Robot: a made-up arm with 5 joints.
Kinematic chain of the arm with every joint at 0, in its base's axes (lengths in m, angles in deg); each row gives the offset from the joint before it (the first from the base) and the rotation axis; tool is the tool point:
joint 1: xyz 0 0 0.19 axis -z
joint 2: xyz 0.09 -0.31 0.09 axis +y
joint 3: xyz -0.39 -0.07 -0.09 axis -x
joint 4: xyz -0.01 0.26 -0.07 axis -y
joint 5: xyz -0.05 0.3 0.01 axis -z
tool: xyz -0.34 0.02 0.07
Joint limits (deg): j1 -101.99..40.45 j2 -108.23..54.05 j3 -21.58..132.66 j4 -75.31..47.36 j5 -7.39..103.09
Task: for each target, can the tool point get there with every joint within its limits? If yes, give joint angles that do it. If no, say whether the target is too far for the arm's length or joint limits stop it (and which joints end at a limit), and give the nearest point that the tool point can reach.
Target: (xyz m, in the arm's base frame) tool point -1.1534 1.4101 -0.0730
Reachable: no: too far | nearest point -0.4373 0.8890 -0.0237 | short by 0.887 m
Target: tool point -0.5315 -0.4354 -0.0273
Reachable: yes | joints -79.42 -20.03 -7.29 20.83 45.73
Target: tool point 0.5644 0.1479 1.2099
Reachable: no: joint limits stop it (at a limit: joint 1, joint 2, joint 3) | nearest point 0.2804 0.1566 0.9223 | short by 0.404 m
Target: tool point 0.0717 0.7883 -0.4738
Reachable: yes | joints -81.92 -74.19 60.54 14.79 75.14
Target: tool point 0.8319 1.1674 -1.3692
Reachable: no: too far | nearest point 0.6102 0.7381 -0.6677 | short by 0.852 m
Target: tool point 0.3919 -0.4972 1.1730
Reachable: no: joint limits stop it (at a limit: joint 1, joint 3, joint 5) | nearest point 0.0184 -0.3695 0.8981 | short by 0.481 m
